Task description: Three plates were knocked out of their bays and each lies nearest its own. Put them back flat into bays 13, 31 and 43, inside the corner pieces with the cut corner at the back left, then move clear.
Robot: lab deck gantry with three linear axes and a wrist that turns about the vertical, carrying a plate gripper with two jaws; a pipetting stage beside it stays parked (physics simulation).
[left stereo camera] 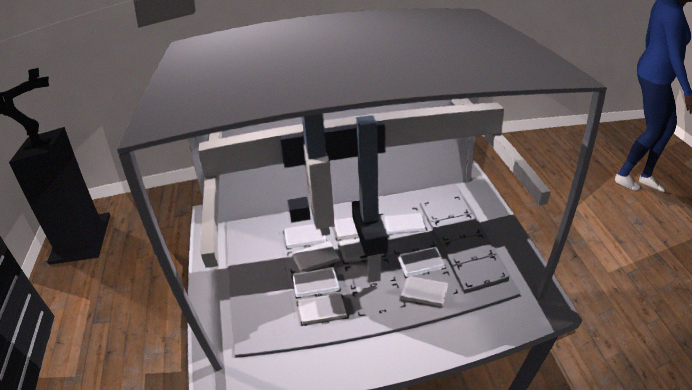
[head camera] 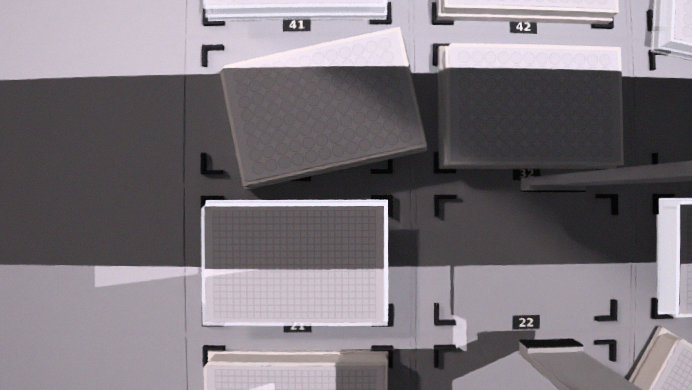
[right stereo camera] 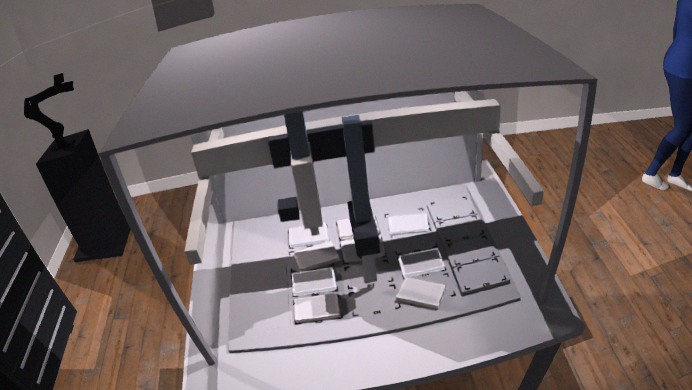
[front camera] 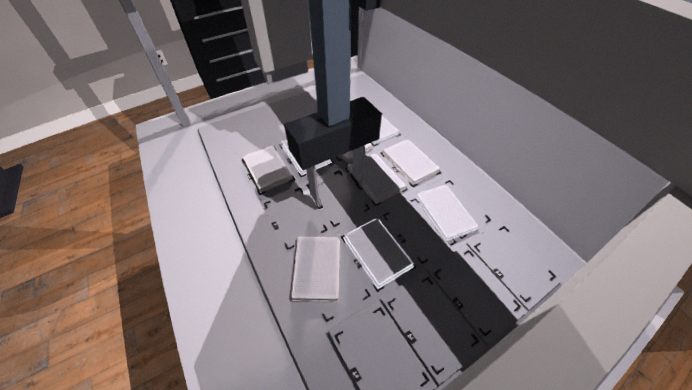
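Seen in the pictures: gripper, between the fingertips: [left stereo camera: 369, 268] [head camera: 547, 266] [right stereo camera: 367, 268] [front camera: 336, 189]; robot's base, origin of its link: [left stereo camera: 302, 325] [right stereo camera: 296, 323] [front camera: 243, 160].
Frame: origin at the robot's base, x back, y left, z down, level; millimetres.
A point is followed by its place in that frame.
Observation:
My gripper [front camera: 344, 196] @[x -228, y 150, z -25 mm] [head camera: 551, 265] @[x -228, y 150, z -25 mm] is open and empty, low over bay 22, its jaws one behind the other; the front jaw hides the rear one in the stereo views. The bay 31 plate [head camera: 322, 115] @[x -83, y 248, z -16 mm] [left stereo camera: 316, 257] @[x -84, y 245, z -16 mm] [right stereo camera: 316, 257] @[x -83, y 243, z -16 mm] lies turned across its corner pieces; the gripper mostly hides it in the front view. The bay 13 plate [front camera: 316, 269] @[x -369, y 26, z -16 mm] [head camera: 670, 365] @[x -325, y 76, z -16 mm] [left stereo camera: 425, 291] @[x -361, y 21, z -17 mm] [right stereo camera: 421, 293] @[x -361, y 21, z -16 mm] lies askew over its bay. The bay 43 plate [front camera: 449, 212] @[x -401, y 332, z -17 mm] [head camera: 675, 25] @[x -329, y 313, z -18 mm] [left stereo camera: 405, 222] @[x -393, y 329, z -17 mm] [right stereo camera: 408, 223] @[x -390, y 326, z -17 mm] lies slightly turned and shifted frontward, partly past its corners.
Other plates stand in bay 11 [front camera: 268, 168] @[x -76, y 44, z -14 mm] [head camera: 270, 375] @[x -48, y 75, z -14 mm], bay 21 [head camera: 295, 265] @[x -65, y 150, z -14 mm] [left stereo camera: 316, 282] @[x -66, y 142, z -14 mm], bay 32 [head camera: 532, 115] @[x -225, y 249, z -14 mm], bay 42 [front camera: 411, 160] @[x -233, y 362, z -14 mm] and bay 23 [front camera: 378, 252] @[x -399, y 146, z -14 mm] [left stereo camera: 421, 261] @[x -389, y 144, z -14 mm]. Bay 41 also holds a plate [left stereo camera: 305, 236] @[x -65, y 350, z -14 mm]. The parked pipetting stage [left stereo camera: 321, 192] [right stereo camera: 306, 192] hangs left of the gripper.

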